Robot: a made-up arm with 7 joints.
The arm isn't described. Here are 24 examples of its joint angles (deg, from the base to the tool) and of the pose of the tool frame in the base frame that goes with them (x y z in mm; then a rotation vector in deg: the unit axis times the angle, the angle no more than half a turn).
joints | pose
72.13 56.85 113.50 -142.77 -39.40 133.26 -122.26 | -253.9 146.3 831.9 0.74 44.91 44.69
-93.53 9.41 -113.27 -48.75 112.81 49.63 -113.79 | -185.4 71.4 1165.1 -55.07 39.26 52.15
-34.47 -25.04 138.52 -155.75 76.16 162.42 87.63 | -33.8 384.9 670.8 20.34 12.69 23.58
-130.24 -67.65 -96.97 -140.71 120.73 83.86 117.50 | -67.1 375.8 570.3 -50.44 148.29 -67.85
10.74 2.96 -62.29 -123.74 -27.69 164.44 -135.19 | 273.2 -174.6 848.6 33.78 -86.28 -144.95
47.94 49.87 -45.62 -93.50 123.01 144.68 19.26 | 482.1 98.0 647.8 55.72 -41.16 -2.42
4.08 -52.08 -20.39 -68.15 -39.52 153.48 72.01 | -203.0 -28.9 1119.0 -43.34 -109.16 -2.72
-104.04 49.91 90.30 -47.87 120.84 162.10 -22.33 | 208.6 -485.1 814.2 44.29 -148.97 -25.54
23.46 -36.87 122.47 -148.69 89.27 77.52 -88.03 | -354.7 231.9 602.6 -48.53 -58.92 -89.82
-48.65 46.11 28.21 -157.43 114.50 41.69 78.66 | 308.5 -72.3 498.1 -129.11 -48.52 50.49
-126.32 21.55 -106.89 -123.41 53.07 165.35 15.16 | -200.0 249.8 935.1 49.41 -19.23 153.77
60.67 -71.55 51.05 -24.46 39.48 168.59 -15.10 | -325.9 -406.6 855.9 -24.98 117.92 -15.81
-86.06 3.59 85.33 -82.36 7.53 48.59 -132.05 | 413.2 54.1 977.1 -20.35 2.05 -140.73
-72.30 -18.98 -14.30 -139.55 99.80 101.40 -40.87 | -24.0 -250.7 858.3 9.76 -89.56 7.80
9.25 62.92 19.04 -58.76 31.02 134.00 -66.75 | 606.6 238.5 596.9 10.37 -24.84 142.85
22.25 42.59 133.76 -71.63 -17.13 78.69 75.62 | 2.0 329.8 1087.1 48.58 39.57 146.78
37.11 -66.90 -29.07 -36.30 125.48 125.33 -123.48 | -268.4 -394.0 946.0 95.35 115.32 21.90
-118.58 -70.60 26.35 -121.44 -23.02 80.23 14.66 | 253.7 24.3 968.5 -9.60 42.53 -53.25
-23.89 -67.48 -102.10 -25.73 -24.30 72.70 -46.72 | -600.5 60.5 778.8 -14.82 -21.37 -32.82
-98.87 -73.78 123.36 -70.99 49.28 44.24 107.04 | 394.7 480.5 512.8 -19.96 61.91 -20.65
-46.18 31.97 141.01 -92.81 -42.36 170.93 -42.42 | 95.1 198.1 1090.0 72.66 97.70 -108.30
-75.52 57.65 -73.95 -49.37 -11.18 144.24 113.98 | -60.3 -511.3 792.8 -78.01 -8.23 -97.46
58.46 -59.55 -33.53 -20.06 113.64 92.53 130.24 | -145.4 -424.0 967.9 133.84 -3.65 112.17
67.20 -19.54 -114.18 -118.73 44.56 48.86 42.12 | 211.7 -308.4 765.7 118.19 18.87 10.52
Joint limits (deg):
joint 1: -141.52..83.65
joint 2: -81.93..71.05
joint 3: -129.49..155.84
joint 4: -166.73..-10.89
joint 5: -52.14..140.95
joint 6: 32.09..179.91
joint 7: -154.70..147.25
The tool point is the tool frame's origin. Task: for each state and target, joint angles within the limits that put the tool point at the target. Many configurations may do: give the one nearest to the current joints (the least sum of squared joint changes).
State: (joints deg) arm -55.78 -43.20 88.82 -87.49 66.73 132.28 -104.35
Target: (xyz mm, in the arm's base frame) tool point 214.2 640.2 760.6
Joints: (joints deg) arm -79.47 -69.27 99.28 -52.25 60.69 107.21 -76.41
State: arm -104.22 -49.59 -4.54 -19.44 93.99 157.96 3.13
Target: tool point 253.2 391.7 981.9
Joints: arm -132.17 -59.26 2.00 -14.39 90.96 158.92 3.67
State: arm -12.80 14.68 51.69 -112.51 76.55 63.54 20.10
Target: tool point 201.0 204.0 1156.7
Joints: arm -17.58 -13.62 37.96 -59.80 78.58 75.60 12.11
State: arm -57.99 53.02 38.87 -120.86 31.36 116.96 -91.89
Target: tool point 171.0 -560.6 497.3
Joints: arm -92.00 62.18 23.99 -83.34 37.55 120.16 -87.17
